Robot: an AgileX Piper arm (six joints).
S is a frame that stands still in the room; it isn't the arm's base.
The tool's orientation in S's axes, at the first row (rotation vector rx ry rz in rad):
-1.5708 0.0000 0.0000
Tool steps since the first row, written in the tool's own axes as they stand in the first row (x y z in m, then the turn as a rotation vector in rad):
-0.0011 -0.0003 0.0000 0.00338 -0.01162 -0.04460
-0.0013 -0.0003 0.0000 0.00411 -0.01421 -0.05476
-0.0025 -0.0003 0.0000 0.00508 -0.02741 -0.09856
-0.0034 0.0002 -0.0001 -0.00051 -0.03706 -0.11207
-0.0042 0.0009 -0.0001 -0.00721 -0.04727 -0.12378
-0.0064 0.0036 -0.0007 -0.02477 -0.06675 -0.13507
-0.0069 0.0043 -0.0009 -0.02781 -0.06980 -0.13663
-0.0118 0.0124 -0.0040 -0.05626 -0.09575 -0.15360
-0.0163 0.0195 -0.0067 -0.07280 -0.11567 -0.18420
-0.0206 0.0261 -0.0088 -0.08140 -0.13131 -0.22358
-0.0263 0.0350 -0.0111 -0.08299 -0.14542 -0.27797
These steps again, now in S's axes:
-0.0011 0.0000 0.0003 0.00338 -0.04460 0.01162
-0.0013 0.0000 0.0003 0.00411 -0.05476 0.01421
-0.0025 0.0000 0.0003 0.00508 -0.09856 0.02741
-0.0034 -0.0001 -0.0002 -0.00051 -0.11207 0.03706
-0.0042 -0.0001 -0.0009 -0.00721 -0.12378 0.04727
-0.0064 -0.0007 -0.0036 -0.02477 -0.13507 0.06675
-0.0069 -0.0009 -0.0043 -0.02781 -0.13663 0.06980
-0.0118 -0.0040 -0.0124 -0.05626 -0.15360 0.09575
-0.0163 -0.0067 -0.0195 -0.07280 -0.18420 0.11567
-0.0206 -0.0088 -0.0261 -0.08140 -0.22358 0.13131
-0.0263 -0.0111 -0.0350 -0.08299 -0.27797 0.14542

